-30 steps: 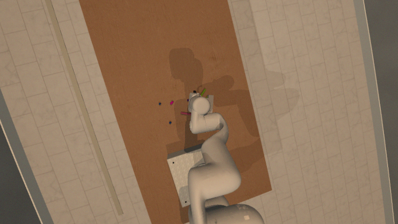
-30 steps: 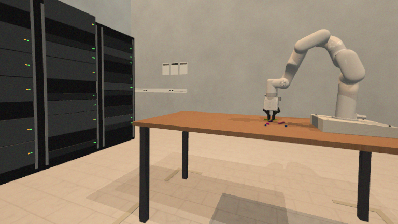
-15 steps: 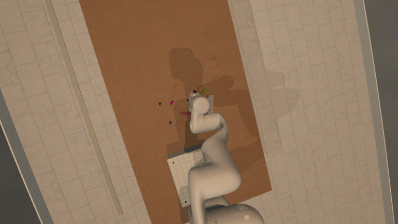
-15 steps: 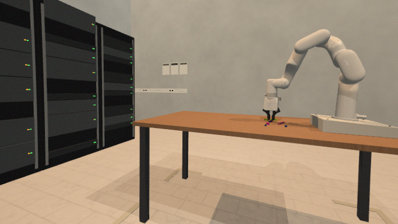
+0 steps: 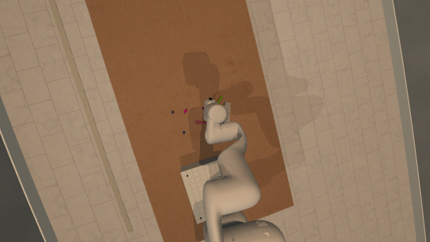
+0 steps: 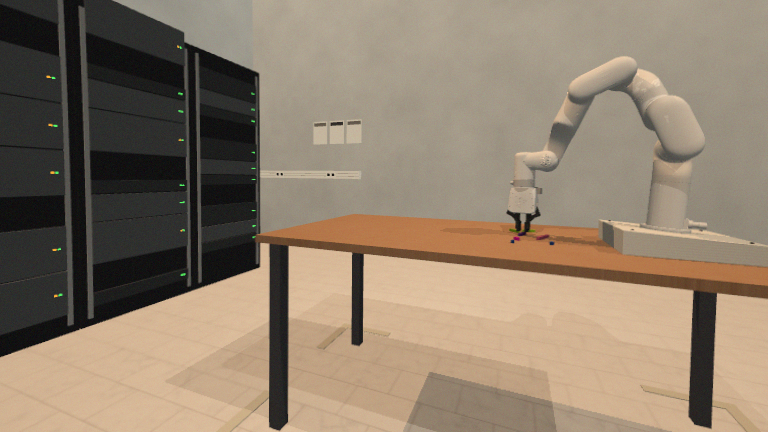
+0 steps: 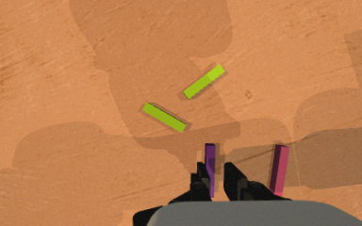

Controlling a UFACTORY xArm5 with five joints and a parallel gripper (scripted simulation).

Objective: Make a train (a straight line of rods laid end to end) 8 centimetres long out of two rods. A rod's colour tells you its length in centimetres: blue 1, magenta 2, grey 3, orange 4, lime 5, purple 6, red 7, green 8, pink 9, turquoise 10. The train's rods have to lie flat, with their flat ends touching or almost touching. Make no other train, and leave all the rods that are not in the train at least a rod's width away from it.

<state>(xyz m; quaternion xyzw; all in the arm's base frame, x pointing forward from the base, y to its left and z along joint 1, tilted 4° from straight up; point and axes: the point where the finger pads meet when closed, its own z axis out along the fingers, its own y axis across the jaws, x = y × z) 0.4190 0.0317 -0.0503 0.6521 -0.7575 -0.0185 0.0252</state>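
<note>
The purple rod lies 3 cm below my hand. Also, from my hand: blue rod (19 cm to the left, 3 cm below); pink rod (8 cm behind, 3 cm to the left, 3 cm below); magenta rod (12 cm to the left, 3 cm below).
</note>
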